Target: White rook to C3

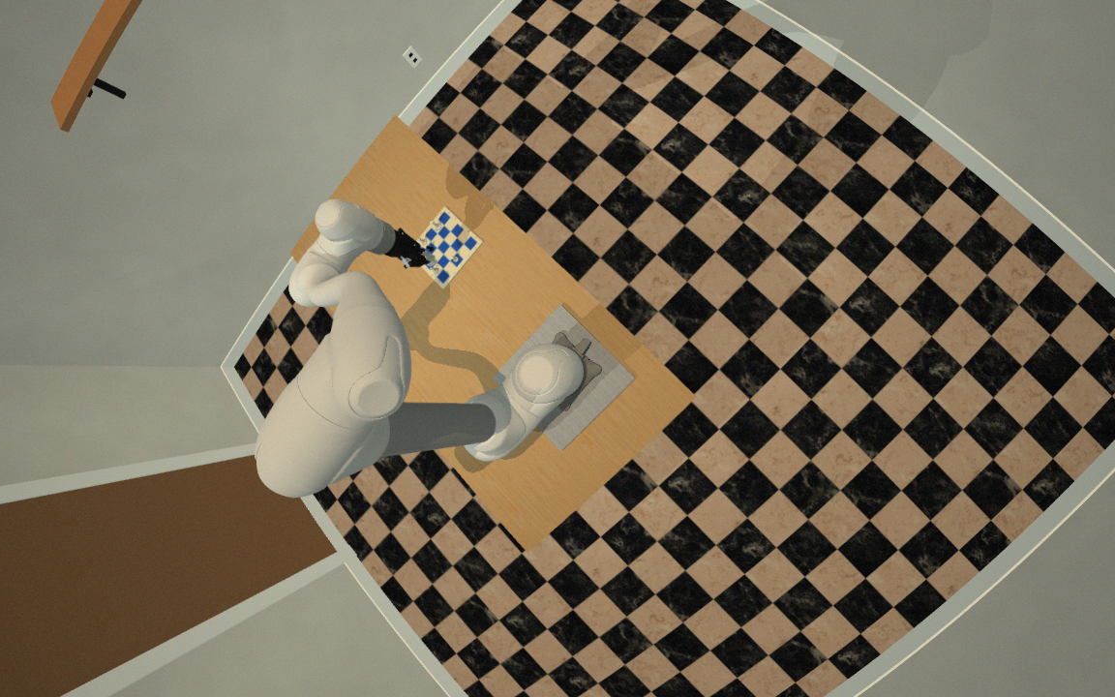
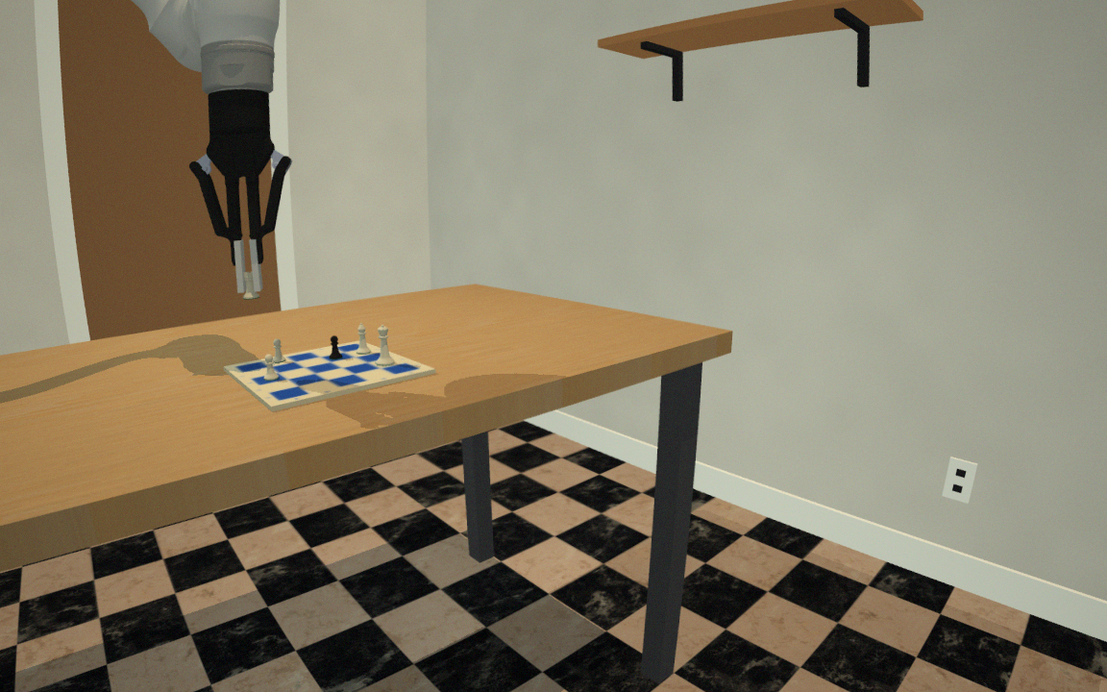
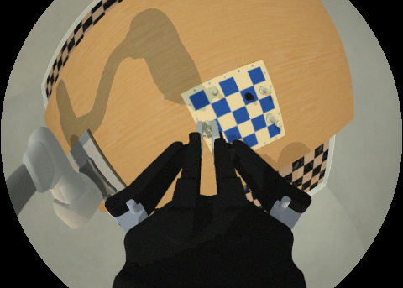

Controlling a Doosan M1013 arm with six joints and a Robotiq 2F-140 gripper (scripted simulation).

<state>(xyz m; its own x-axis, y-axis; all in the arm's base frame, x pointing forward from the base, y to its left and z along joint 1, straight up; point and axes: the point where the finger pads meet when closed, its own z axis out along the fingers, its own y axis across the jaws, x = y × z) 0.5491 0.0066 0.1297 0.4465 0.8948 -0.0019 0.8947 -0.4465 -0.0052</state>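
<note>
The chessboard lies 7 cm ahead of my hand, 4 cm to the right of it and 15 cm below it. From my hand the other things lie so: black pawn 11 cm ahead, 1 cm to the right, 13 cm below; then tall white piece 15 cm ahead, 9 cm to the right, 12 cm below; then white rook 3 cm below.
</note>
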